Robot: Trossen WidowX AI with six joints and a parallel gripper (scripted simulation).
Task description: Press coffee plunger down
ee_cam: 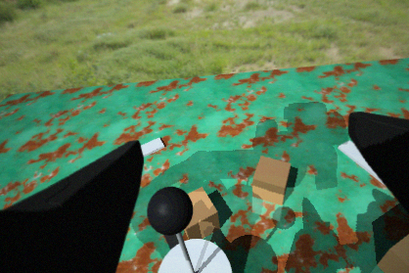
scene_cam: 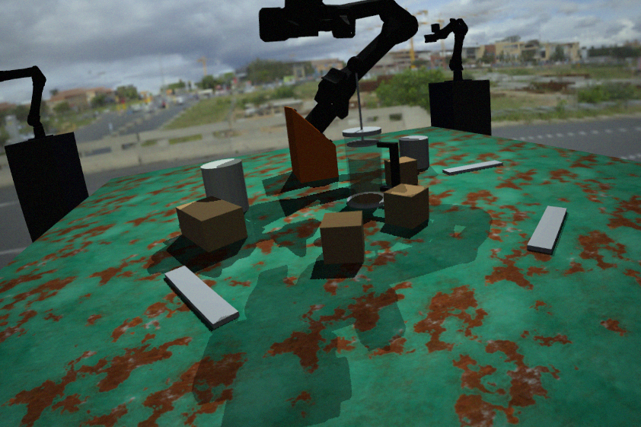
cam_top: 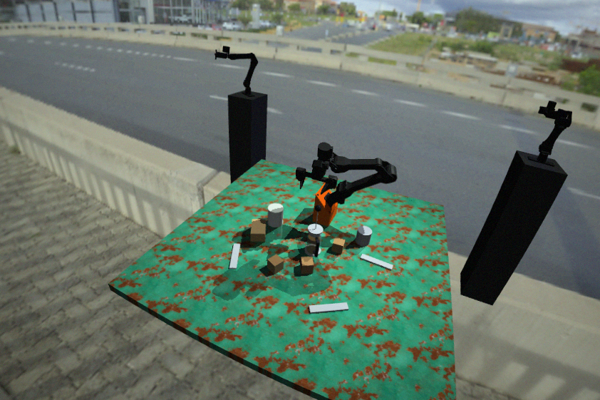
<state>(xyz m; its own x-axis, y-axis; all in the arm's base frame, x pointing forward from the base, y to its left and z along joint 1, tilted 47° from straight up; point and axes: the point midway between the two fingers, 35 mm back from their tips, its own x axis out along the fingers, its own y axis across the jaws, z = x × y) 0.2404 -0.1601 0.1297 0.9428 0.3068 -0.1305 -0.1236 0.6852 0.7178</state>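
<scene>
My gripper tip is 20 mm short of the coffee press, 60 mm to the right of it and 190 mm above it.
</scene>
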